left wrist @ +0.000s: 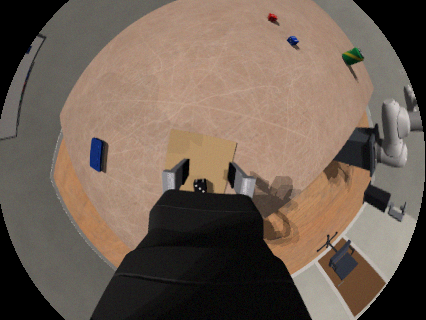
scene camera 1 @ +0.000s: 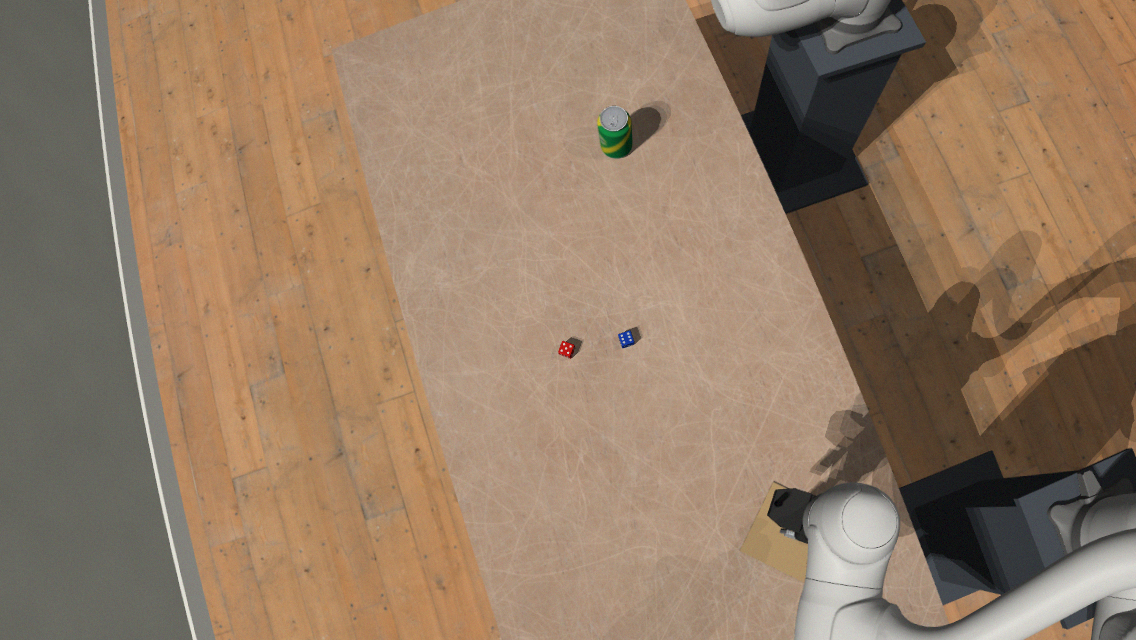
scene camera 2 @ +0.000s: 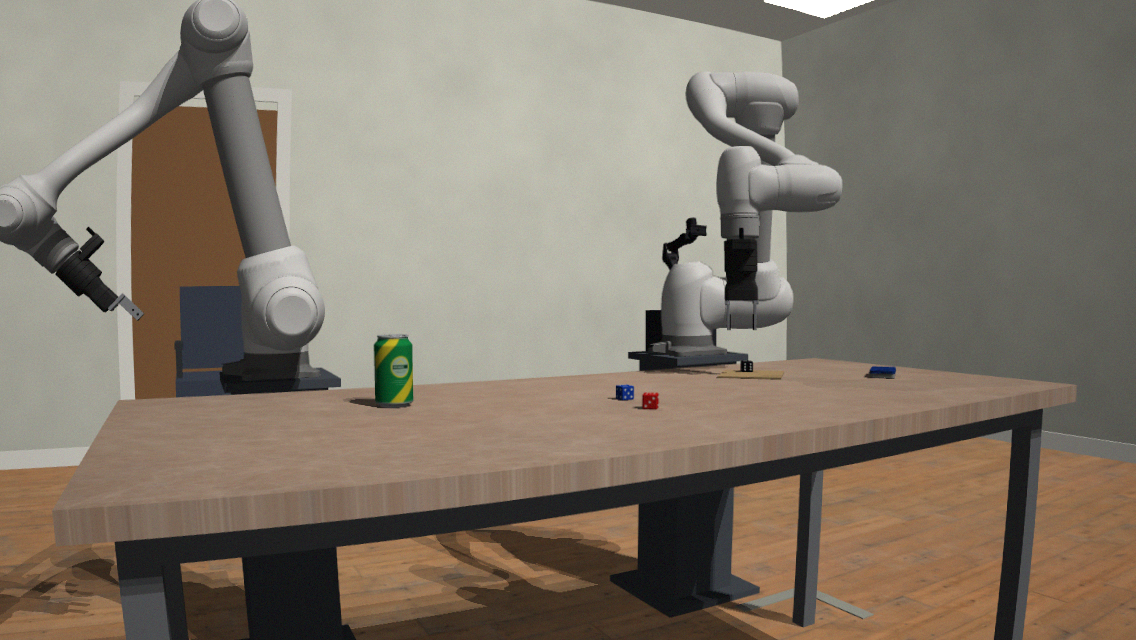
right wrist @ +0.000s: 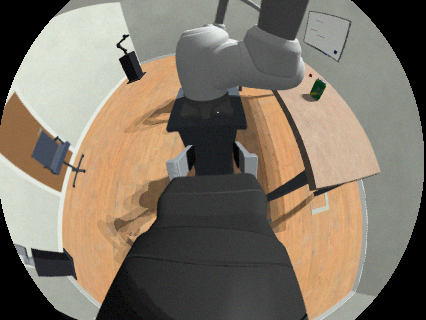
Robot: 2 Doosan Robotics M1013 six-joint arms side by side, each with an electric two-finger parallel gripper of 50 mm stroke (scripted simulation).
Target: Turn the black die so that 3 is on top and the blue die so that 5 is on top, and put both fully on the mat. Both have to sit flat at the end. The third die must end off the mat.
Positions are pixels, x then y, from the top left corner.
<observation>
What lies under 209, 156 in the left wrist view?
A tan mat.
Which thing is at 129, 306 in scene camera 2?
The right gripper.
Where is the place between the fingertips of the left gripper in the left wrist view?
208, 168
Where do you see a tan mat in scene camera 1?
764, 542
</observation>
